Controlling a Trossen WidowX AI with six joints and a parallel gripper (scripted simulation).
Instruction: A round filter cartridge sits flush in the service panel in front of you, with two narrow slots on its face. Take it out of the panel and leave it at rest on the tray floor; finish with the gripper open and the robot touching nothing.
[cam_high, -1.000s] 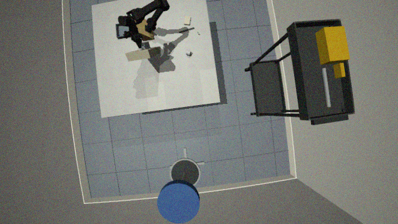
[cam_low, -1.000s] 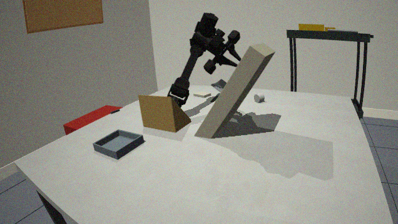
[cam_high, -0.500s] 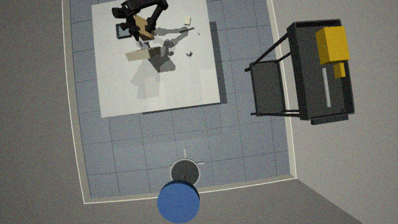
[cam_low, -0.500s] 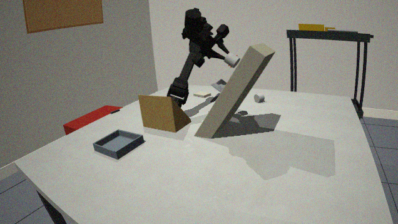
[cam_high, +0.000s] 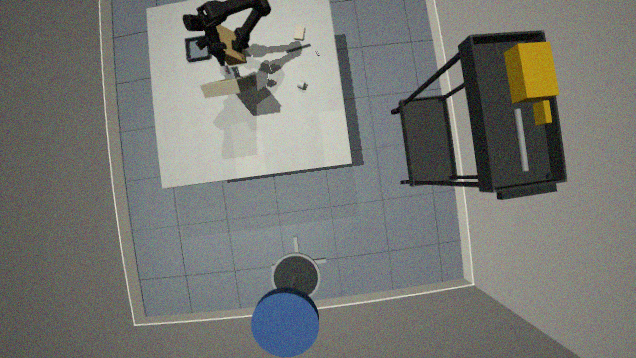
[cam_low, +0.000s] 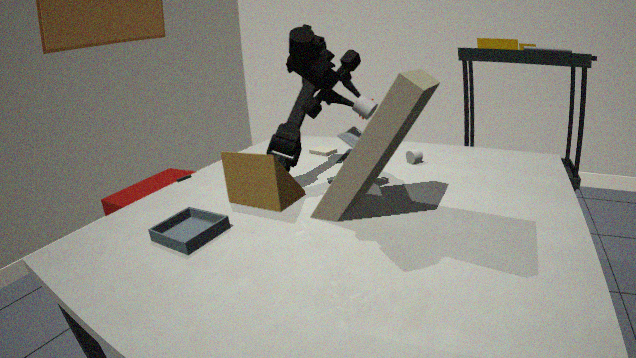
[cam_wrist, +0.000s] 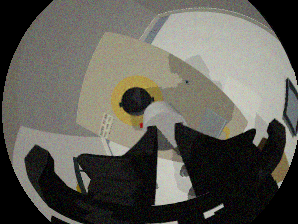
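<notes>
Right now my gripper tip is 10 mm short of the white filter cartridge and 10 mm above it. Also, from my gripper tip: grey tray 340 mm behind, 290 mm to the right, 250 mm below; then flat beige tile 360 mm behind, 410 mm to the left, 250 mm below; then beige service panel 30 mm ahead, 90 mm below.
</notes>
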